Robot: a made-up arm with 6 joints.
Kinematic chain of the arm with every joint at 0, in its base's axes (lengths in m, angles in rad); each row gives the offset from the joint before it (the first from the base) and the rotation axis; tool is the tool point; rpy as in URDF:
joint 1: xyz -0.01 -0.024 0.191 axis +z
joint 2: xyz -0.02 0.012 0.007 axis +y
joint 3: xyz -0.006 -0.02 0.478 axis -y
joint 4: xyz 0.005 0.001 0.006 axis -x
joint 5: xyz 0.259 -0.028 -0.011 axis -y
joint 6: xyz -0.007 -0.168 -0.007 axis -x
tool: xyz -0.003 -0.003 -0.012 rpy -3.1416 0 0
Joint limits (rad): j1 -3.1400..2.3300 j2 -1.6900..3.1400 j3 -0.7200..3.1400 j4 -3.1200..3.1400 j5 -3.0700..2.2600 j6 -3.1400..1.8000
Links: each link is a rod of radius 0.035 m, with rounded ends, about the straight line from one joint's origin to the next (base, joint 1, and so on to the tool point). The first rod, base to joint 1, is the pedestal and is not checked.
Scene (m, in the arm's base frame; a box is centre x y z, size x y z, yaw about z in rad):
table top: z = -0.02
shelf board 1: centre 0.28 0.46 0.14 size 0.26 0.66 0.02 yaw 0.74
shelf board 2: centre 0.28 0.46 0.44 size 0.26 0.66 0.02 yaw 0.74
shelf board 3: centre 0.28 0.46 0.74 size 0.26 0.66 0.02 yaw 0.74
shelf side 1: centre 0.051 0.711 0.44 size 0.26 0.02 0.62 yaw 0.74
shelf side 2: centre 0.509 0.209 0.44 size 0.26 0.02 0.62 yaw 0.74
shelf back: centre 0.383 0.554 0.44 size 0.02 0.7 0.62 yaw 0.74
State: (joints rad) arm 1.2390 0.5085 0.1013 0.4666 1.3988 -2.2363
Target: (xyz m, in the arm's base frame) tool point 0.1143 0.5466 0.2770
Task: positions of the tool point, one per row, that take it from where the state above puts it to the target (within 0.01 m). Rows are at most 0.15 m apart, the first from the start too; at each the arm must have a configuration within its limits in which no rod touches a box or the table.
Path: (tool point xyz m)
1: 0.2309 0.3135 0.5896
2: 0.1724 0.2364 0.5782
3: 0.1107 0.3336 0.4849
4: 0.0325 0.3883 0.3816
5: -0.0452 0.4010 0.2770
6: 0.0184 0.4842 0.2715
7: 0.1143 0.5466 0.2770

